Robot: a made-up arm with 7 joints.
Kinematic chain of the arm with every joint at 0, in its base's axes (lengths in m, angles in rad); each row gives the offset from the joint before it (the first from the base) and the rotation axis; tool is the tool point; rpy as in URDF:
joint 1: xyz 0 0 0.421 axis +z
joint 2: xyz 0 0 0 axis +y
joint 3: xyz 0 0 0.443 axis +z
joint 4: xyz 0.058 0 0 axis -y
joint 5: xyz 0.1 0 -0.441 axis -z
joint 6: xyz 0 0 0 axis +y
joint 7: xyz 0.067 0 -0.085 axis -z
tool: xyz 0 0 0 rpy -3.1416 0 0
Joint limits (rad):
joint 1: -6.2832..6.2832
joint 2: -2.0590..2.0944
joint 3: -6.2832..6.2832
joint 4: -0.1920..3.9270
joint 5: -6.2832..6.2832
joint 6: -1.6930..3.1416
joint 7: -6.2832..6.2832
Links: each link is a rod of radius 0.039 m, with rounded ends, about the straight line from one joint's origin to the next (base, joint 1, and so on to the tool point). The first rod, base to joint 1, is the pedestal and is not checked.
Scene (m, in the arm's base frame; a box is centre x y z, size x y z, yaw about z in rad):
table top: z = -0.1
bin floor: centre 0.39 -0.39 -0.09 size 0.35 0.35 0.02 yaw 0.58
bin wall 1: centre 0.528 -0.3 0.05 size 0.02 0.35 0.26 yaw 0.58
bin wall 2: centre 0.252 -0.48 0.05 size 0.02 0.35 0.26 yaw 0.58
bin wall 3: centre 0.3 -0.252 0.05 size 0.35 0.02 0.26 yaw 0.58
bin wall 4: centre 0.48 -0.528 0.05 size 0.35 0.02 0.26 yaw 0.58
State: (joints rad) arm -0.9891 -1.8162 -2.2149 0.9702 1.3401 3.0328 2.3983
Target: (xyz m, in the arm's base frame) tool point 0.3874 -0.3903 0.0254
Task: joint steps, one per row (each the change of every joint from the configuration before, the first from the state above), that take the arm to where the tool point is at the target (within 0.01 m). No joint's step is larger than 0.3 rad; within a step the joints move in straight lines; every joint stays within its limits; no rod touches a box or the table.
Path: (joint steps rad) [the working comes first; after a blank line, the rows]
Joints at the target: -3.2633 -1.6836 -4.1325 1.3968 1.5919 2.5882 2.3983
Straight joint move there: touches bin floor, bin wall 1, bin wall 3, the table top.

1: -0.2398 0.2171 -0.2533 0.0766 -0.0467 0.0218 -0.0805
2: -0.2398 0.2172 -0.2534 0.0766 -0.0466 0.0217 -0.0804
3: -0.2398 0.2171 -0.2533 0.0766 -0.0467 0.0218 -0.0805
4: -0.2397 0.2172 -0.2534 0.0766 -0.0467 0.0217 -0.0805
5: -0.2398 0.2171 -0.2533 0.0766 -0.0466 0.0218 -0.0804
6: -0.2308 -0.1403 -0.2429 -0.0737 0.0919 -0.0979 0.1006
7: -0.2307 -0.1404 -0.2429 -0.0737 0.0919 -0.0979 0.1005
8: -0.2308 -0.1403 -0.2429 -0.0737 0.0919 -0.0979 0.1006
9: -0.2307 -0.1404 -0.2429 -0.0737 0.0919 -0.0979 0.1006
10: -0.0762 -0.1958 0.1604 0.1692 0.0588 -0.0809 0.0000
11: -0.0761 -0.1959 0.1603 0.1692 0.0587 -0.0809 0.0000

